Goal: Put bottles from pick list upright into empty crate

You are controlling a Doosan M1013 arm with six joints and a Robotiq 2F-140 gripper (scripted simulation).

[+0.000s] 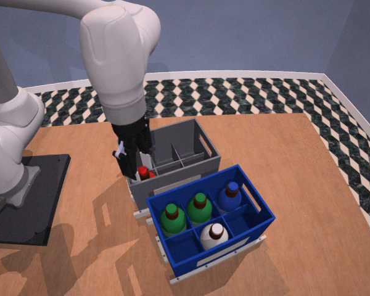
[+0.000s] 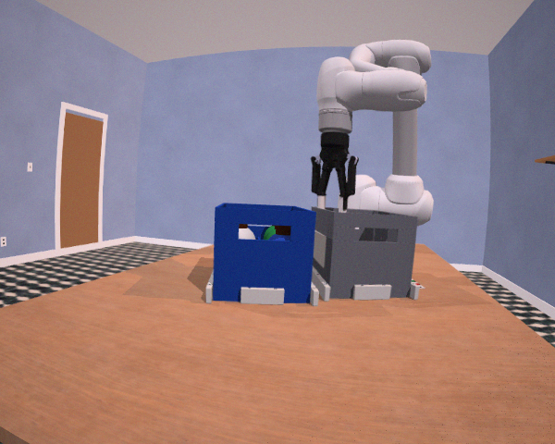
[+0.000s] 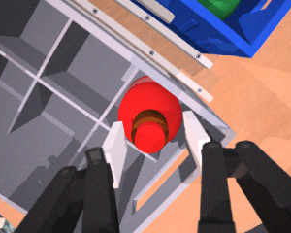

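The red bottle is 8 cm below my hand. Also, from my hand: blue crate (20 cm ahead, 11 cm to the right, 9 cm below); green bottle (17 cm ahead, 8 cm below, 7 cm to the right); grey crate (9 cm below, 8 cm to the left, 6 cm ahead).
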